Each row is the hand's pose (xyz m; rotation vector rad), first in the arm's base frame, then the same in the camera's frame.
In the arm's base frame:
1: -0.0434 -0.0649 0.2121 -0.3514 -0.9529 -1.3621
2: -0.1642 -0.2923 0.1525 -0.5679 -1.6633 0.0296
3: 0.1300 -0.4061 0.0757 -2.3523 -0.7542 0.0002
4: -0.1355 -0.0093 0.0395 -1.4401 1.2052 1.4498
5: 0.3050 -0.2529 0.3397 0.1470 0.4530 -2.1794
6: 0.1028 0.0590 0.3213 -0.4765 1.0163 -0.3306
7: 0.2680 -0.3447 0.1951 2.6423 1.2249 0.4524
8: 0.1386 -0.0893 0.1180 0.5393 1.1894 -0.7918
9: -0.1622 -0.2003 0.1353 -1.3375 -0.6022 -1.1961
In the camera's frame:
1: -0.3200 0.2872 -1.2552 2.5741 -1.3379 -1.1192
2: -0.0565 0.2739 -1.2707 -0.8883 2.0683 1.0657
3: -0.0712 0.0702 -1.0183 -0.1422 -1.4248 -2.2145
4: -0.2732 0.4717 -1.1835 -1.2577 -1.2227 -0.0707
5: -0.3583 -0.1049 -1.1218 2.2785 0.2110 -0.0840
6: -0.5230 0.2010 -1.2553 0.7510 -1.1583 0.2992
7: -0.2211 -0.0503 -1.0274 -0.2678 -0.4106 -2.9985
8: -0.3538 0.2121 -1.0660 1.3499 -0.5675 1.0992
9: -0.1295 0.3319 -1.2620 1.5208 -1.1675 -1.6594

